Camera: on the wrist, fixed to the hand. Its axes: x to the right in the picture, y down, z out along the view.
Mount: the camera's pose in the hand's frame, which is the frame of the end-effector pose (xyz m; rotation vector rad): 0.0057 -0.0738 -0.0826 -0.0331 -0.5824 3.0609
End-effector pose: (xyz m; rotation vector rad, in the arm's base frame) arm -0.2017 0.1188 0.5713 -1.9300 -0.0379 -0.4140
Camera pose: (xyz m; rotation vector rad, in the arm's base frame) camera -0.2346 0.0721 0.6663 -0.1842 1.9916 1.9673
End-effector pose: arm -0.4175 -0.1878 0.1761 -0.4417 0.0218 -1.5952
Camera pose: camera -0.5122 -0.2079 0.1220 -0.2952 0.1650 1.5389
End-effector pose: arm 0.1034 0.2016 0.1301 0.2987 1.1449 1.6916
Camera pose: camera 0.0906 0.1631 0.0269 -1.3833 0.5095 -1.1496
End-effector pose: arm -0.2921 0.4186 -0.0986 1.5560 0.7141 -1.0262
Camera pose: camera -0.3334 0.5154 -0.1337 0.5265 -1.7851 0.9880
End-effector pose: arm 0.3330 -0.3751 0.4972 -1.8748 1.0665 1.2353
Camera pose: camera 0.4334 -0.4121 0.5265 -1.2058 -1.6303 -1.1698
